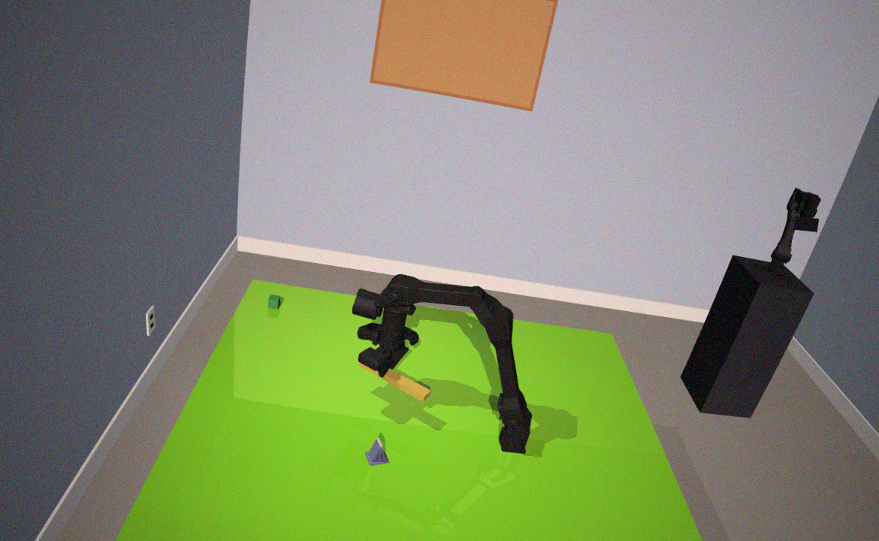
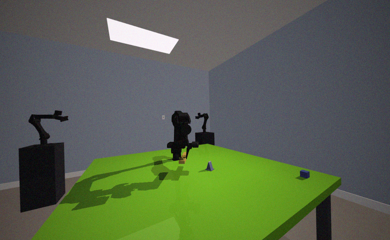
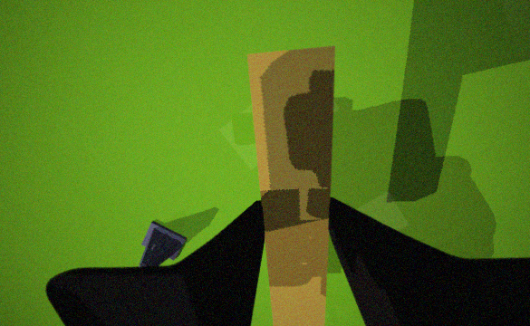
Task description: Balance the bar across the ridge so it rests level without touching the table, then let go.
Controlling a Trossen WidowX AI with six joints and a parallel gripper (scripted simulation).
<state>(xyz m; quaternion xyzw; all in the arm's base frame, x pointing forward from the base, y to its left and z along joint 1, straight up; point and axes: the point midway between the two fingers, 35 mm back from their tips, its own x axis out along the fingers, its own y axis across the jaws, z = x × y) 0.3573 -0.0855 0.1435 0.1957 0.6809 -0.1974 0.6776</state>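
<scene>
Now: the bar 20 mm to the left of my gripper tip and 20 mm behind it. From my gripper tip the other things lie so: small blue cube: 590 mm to the left, 380 mm ahead, 90 mm below; then small green cube: 410 mm to the right, 380 mm ahead, 90 mm below.
</scene>
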